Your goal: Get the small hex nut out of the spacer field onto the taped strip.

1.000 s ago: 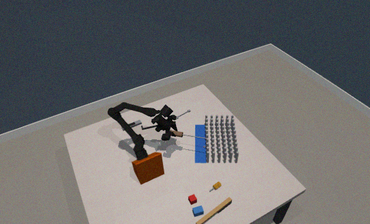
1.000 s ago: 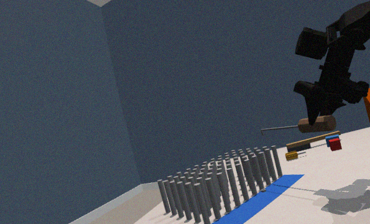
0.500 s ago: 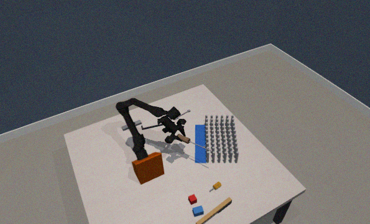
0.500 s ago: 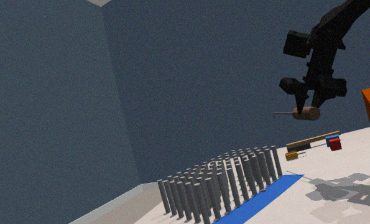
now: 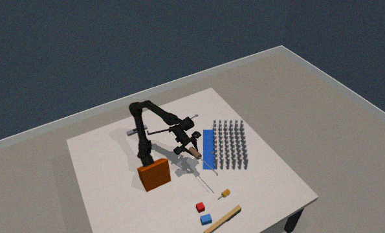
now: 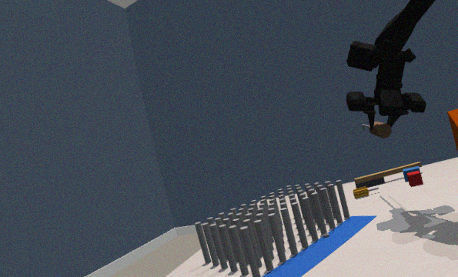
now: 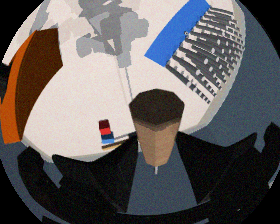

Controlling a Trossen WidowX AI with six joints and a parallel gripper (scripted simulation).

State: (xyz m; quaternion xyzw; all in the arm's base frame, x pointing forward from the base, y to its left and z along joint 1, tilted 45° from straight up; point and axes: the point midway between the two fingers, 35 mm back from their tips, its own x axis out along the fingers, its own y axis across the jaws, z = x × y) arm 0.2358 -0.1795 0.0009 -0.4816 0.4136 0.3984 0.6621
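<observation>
My gripper tip is 120 mm past the red cube, 220 mm to the left of it and 200 mm above it. The rest, counted from my gripper tip: blue taped strip: 200 mm ahead, 140 mm to the left, 220 mm below; then hook tool: 100 mm to the right, 10 mm above; then yellow-handled tool: 60 mm ahead, 230 mm to the right, 210 mm below.
</observation>
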